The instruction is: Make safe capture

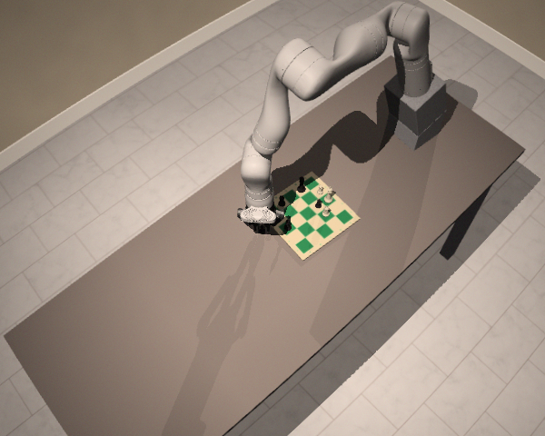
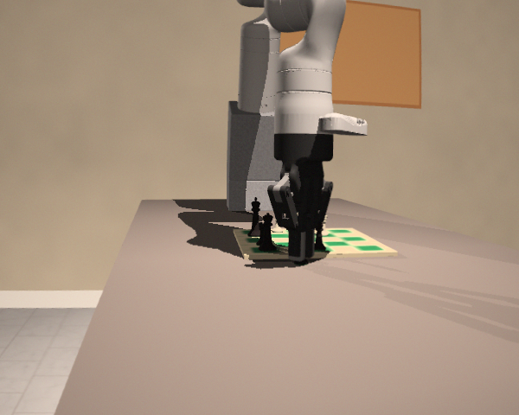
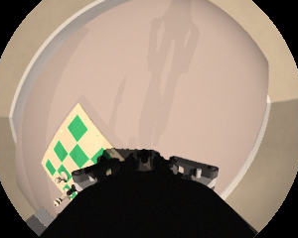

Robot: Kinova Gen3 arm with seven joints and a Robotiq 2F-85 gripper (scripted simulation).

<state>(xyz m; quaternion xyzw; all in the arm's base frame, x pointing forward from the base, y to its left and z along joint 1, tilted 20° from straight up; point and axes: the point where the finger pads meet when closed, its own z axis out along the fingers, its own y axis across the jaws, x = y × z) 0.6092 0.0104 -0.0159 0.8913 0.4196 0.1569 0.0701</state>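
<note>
Now: the white rook 180 mm behind my hand and 70 mm to the left of it. Round my hand: black queen (60 mm behind, 40 mm to the right, 10 mm above); then black king (180 mm behind, 40 mm to the right, 10 mm above); then board (140 mm behind, 30 mm to the left, 20 mm below).
</note>
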